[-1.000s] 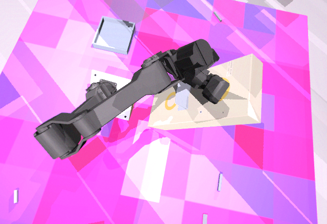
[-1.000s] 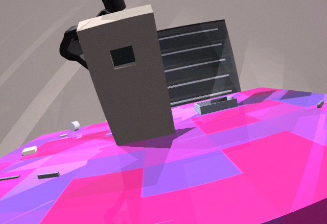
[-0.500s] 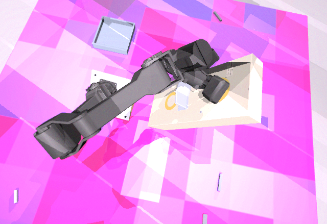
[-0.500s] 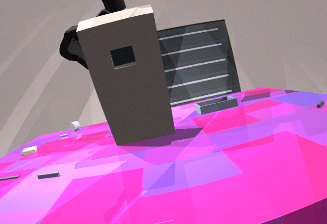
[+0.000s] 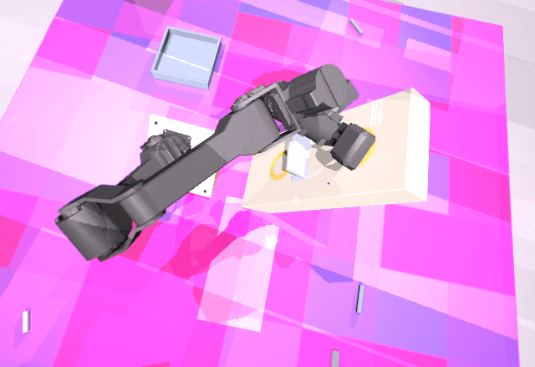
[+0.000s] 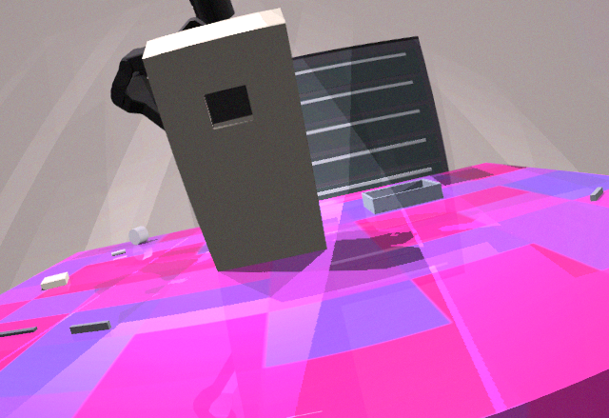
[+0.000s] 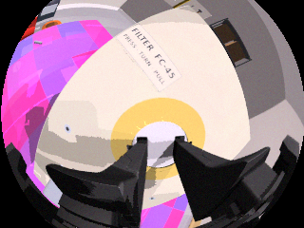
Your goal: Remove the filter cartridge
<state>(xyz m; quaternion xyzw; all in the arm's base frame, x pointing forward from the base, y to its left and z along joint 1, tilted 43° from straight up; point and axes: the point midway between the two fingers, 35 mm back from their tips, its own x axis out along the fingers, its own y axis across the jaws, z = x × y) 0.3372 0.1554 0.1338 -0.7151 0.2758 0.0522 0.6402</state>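
The round filter cartridge is 1 cm ahead of my gripper tip and 1 cm below it. From my gripper tip the other things lie so: service panel: 4 cm behind, 8 cm below; tray: 45 cm behind, 25 cm to the left, 25 cm below.
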